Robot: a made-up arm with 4 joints.
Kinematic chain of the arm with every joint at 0, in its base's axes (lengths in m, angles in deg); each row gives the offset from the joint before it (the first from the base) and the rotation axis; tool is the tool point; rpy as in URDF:
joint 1: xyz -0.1 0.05 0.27 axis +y
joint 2: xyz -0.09 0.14 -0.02 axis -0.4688 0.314 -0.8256
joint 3: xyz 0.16 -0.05 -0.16 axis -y
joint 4: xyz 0.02 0 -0.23 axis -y
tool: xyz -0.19 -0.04 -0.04 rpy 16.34 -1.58 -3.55
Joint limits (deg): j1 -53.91..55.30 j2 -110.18..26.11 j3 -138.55..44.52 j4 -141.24..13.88
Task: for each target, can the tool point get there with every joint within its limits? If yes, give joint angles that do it. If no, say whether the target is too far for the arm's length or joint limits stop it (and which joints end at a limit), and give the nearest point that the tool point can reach.
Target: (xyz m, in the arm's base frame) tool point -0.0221 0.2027 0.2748
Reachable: yes | joints -12.44 -43.41 -120.49 -58.18
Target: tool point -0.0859 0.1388 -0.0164
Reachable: yes | joints -10.71 -14.85 -6.04 -49.01
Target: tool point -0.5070 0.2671 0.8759
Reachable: no: joint limits stop it (at a limit: joint 1, joint 2, joint 4) | nearest point -0.3593 0.1579 0.4747 | short by 0.441 m
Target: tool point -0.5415 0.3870 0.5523
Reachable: no: joint limits stop it (at a limit: joint 1, joint 2, joint 4) | nearest point -0.4230 0.1455 0.4469 | short by 0.289 m
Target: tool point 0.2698 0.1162 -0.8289
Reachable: no: too far | nearest point 0.0739 0.1333 -0.2467 | short by 0.614 m
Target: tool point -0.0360 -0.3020 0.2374
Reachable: no: joint limits stop it (at a limit: joint 2, joint 3, joint 4) | nearest point 0.0852 -0.0330 0.1756 | short by 0.301 m
